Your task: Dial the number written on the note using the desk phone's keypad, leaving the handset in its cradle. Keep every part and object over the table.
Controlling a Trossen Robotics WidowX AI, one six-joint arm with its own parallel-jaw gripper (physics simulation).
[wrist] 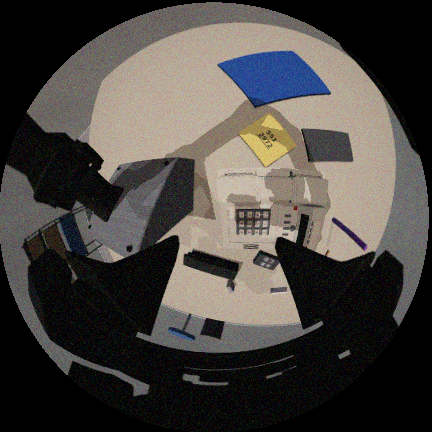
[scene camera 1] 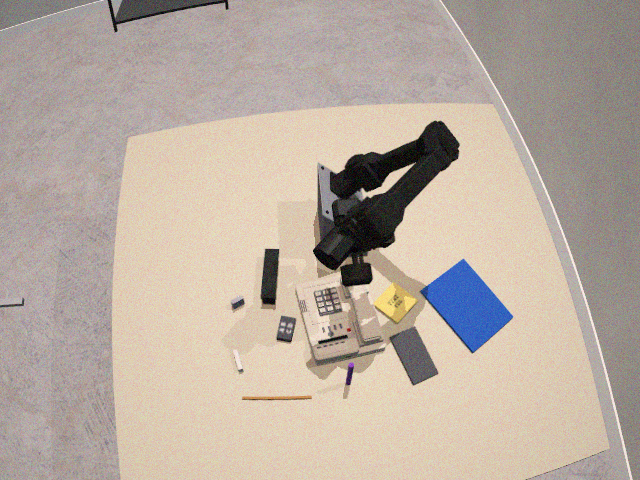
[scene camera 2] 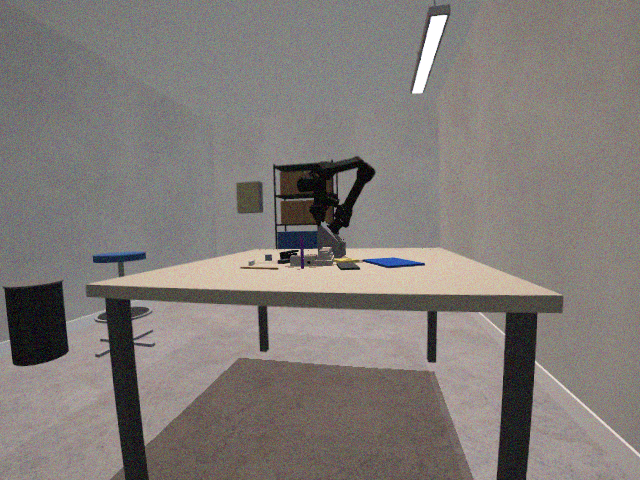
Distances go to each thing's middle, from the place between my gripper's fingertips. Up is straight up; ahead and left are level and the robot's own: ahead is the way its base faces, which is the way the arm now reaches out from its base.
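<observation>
The handset (scene camera 1: 366, 323) is 13 cm below my hand, 6 cm ahead of it and 4 cm to the left, and going by their middles it's the nearest to my hand of the things named here. There's a blue folder (scene camera 1: 465, 302) 33 cm to the left of my hand, 5 cm ahead of it and 17 cm below it; of these things, measured to their middles, the folder is the farthest from my hand. And the black stapler (wrist: 202, 261) is 18 cm to the right of my hand, 15 cm below it and 3 cm behind it.
</observation>
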